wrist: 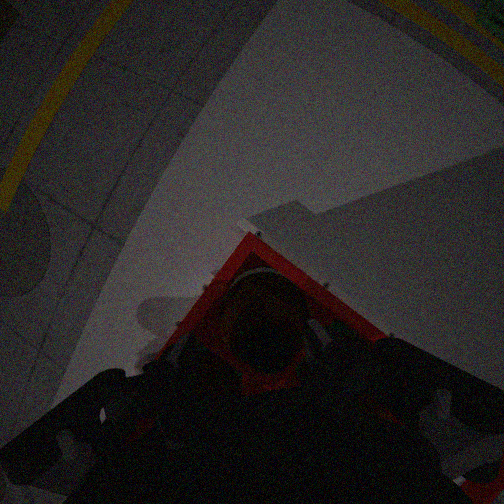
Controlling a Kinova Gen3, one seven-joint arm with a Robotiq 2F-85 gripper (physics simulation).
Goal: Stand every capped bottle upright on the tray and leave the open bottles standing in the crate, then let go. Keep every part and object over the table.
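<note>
The wrist view is dark. One corner of the red crate (pixel 280 266) shows on the grey table (pixel 325 125). A dark round bottle (pixel 267 315) stands in that corner cell, seen from above; I cannot tell whether it is capped. My gripper (pixel 260 352) hangs right over this cell with its dark fingers spread to either side of the bottle. It is open and holds nothing. The rest of the crate is hidden under the gripper body. The tray is not in view.
The table's edge runs diagonally on the left, with dark floor and a yellow line (pixel 47 107) beyond it. Another yellow line (pixel 450 37) crosses the floor at the top right. A broad shadow (pixel 410 240) lies on the table to the right of the crate.
</note>
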